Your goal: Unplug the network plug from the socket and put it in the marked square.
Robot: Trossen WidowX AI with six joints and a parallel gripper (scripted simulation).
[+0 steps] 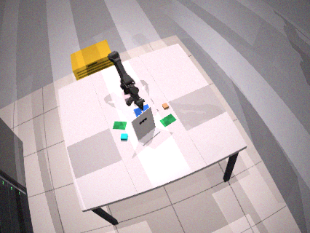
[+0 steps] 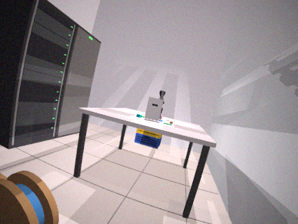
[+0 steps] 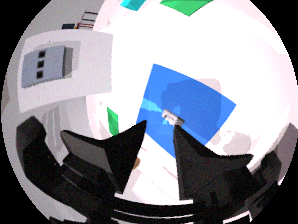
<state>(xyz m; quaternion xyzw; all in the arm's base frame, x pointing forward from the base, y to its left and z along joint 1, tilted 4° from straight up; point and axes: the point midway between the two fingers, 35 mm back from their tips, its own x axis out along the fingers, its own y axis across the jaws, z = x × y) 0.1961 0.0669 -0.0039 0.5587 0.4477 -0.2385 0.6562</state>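
Now: the blue flat patch 30 mm below my gripper tip. The rest, counted from my gripper tip: upright grey panel: 220 mm ahead, 10 mm to the right, 80 mm above; orange block: 20 mm ahead, 180 mm to the left, 20 mm below; teal block: 180 mm ahead, 180 mm to the right, 20 mm below.
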